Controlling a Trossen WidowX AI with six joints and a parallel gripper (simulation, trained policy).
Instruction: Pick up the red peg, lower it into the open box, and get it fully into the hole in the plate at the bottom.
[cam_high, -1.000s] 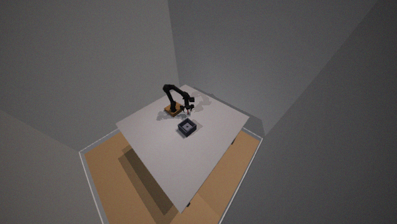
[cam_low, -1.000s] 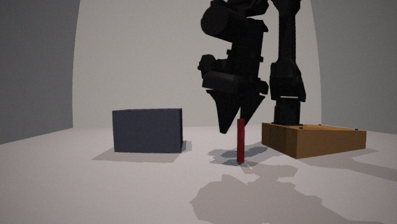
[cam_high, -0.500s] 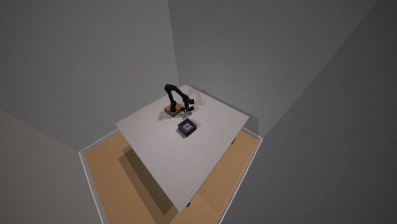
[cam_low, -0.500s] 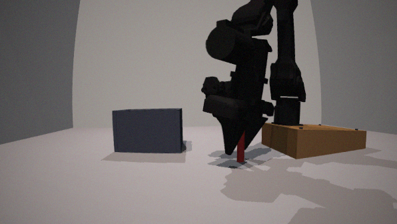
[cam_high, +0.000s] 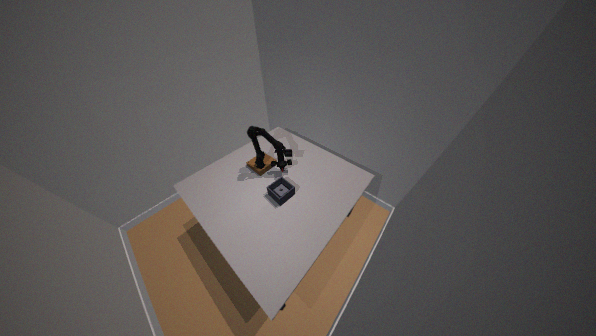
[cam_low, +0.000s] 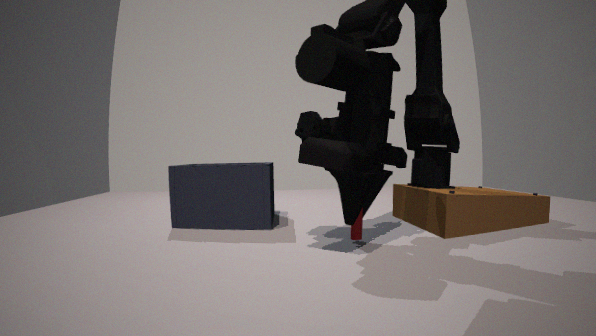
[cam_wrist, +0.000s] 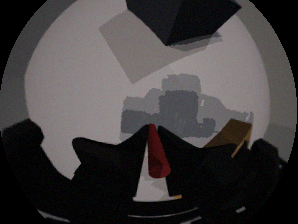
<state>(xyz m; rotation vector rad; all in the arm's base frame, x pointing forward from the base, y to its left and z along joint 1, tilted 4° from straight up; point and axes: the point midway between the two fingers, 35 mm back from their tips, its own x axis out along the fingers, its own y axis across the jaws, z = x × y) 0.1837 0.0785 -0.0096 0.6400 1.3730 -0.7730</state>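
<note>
Right now my gripper tip is 210 mm to the left of the grey plate, 130 mm short of it and 20 mm below it. Also, from my gripper tip: red peg: 20 mm above, 10 mm to the left; dark blue box: 210 mm to the right, 130 mm ahead.
</note>
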